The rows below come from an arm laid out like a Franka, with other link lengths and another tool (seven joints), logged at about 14 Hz.
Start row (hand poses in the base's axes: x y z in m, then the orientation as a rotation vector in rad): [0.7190, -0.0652, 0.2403, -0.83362, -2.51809, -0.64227]
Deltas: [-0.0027, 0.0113, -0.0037, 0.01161, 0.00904, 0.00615]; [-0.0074, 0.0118, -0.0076, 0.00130, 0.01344, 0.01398]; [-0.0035, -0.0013, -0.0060, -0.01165, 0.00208, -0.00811]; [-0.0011, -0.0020, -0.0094, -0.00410, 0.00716, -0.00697]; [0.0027, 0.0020, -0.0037, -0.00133, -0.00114, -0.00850]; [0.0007, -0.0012, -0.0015, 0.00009, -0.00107, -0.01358]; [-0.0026, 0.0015, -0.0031, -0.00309, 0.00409, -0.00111]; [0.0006, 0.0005, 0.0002, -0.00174, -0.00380, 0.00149]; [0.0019, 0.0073, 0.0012, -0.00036, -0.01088, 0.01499]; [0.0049, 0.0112, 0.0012, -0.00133, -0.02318, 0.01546]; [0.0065, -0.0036, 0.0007, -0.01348, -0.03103, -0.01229]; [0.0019, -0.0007, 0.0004, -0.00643, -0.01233, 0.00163]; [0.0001, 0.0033, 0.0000, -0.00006, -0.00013, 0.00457]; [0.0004, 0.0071, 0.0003, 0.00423, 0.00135, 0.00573]
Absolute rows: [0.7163, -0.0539, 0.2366, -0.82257, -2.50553, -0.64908]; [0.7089, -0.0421, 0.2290, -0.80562, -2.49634, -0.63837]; [0.7054, -0.0434, 0.2230, -0.82066, -2.49834, -0.62600]; [0.7043, -0.0454, 0.2136, -0.83202, -2.49215, -0.61943]; [0.7070, -0.0434, 0.2099, -0.84340, -2.49155, -0.62137]; [0.7077, -0.0446, 0.2084, -0.86085, -2.48869, -0.62667]; [0.7051, -0.0431, 0.2053, -0.86387, -2.48633, -0.62099]; [0.7057, -0.0426, 0.2055, -0.86219, -2.49104, -0.62061]; [0.7076, -0.0353, 0.2067, -0.84168, -2.50511, -0.62144]; [0.7125, -0.0241, 0.2079, -0.81933, -2.53066, -0.62791]; [0.7190, -0.0277, 0.2086, -0.83666, -2.56225, -0.63288]; [0.7209, -0.0284, 0.2090, -0.83523, -2.57706, -0.63155]; [0.7210, -0.0251, 0.2090, -0.82911, -2.57839, -0.63022]; [0.7214, -0.0180, 0.2093, -0.82023, -2.57644, -0.63301]
